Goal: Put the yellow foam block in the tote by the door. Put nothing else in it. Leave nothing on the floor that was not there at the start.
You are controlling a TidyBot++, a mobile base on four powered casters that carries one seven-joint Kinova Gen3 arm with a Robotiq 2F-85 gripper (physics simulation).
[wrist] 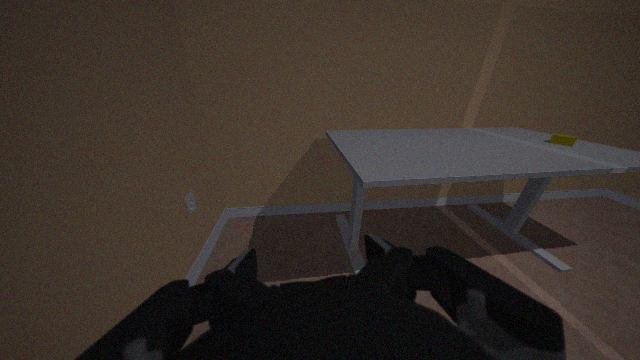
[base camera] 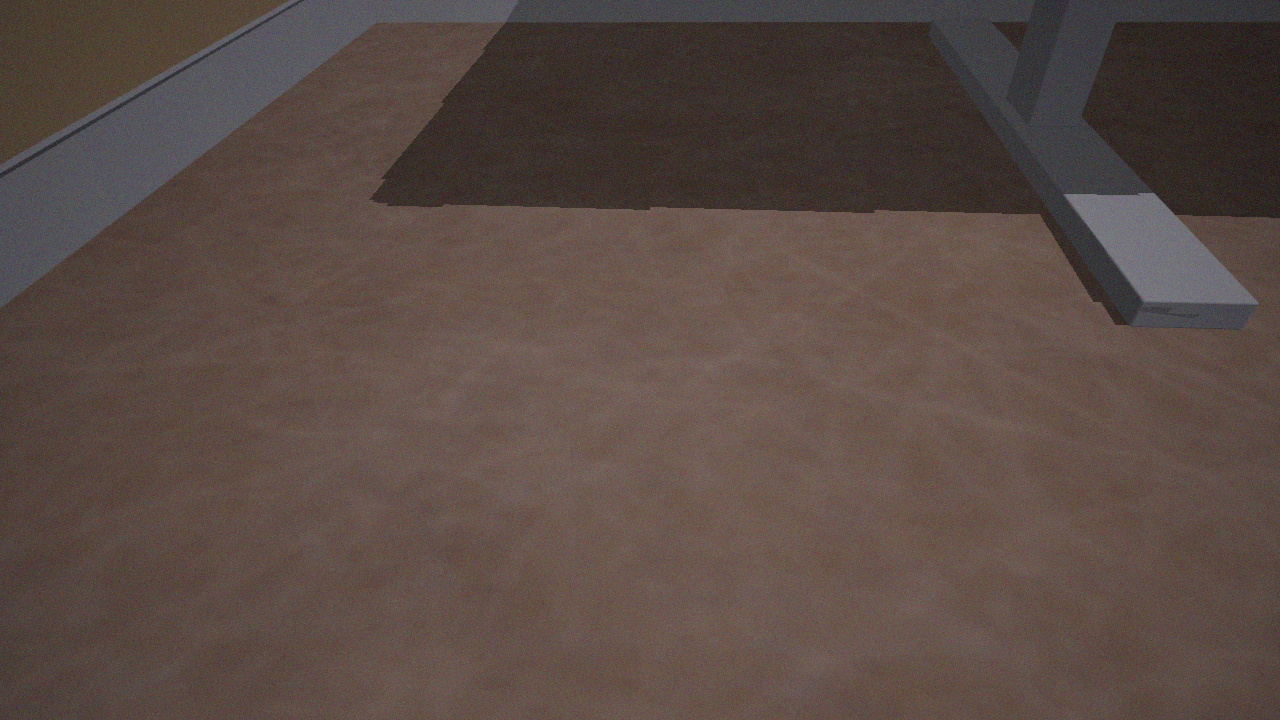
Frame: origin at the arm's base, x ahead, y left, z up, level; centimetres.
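Seen in the pictures: gripper, between the fingertips: (wrist: 312,253).
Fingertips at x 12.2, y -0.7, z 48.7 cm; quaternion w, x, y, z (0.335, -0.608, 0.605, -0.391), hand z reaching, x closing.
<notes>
Offsets run from my fingertips to a thing's top centre. "*": to the spot under its first point. Level surfaces: height alone.
A yellow block @[dx +72.8, dy -149.2, dz -11.8 cm] (wrist: 563,140) lies on the white table @[dz -16.3 cm] (wrist: 430,155), toward the table's far right part in the wrist view. It is small there, and its material cannot be told. My gripper (wrist: 312,253) is open, with its two dark fingers wide apart and no object between them. It is well short of the table and to the left of the block. The tote and the door do not show in either view.
A table foot @[* dx +51.3, dy -35.0, dz -85.8 cm] (base camera: 1154,250) lies on the floor at the right in the base camera view, with its upright leg behind it. A wall with a pale baseboard (base camera: 116,134) runs along the left. A second table leg @[* dx +76.5, dy -157.3, dz -61.6 cm] (wrist: 525,205) stands farther right. A wall socket @[dx +87.9, dy +58.9, dz -42.6 cm] (wrist: 190,202) is at the left.
</notes>
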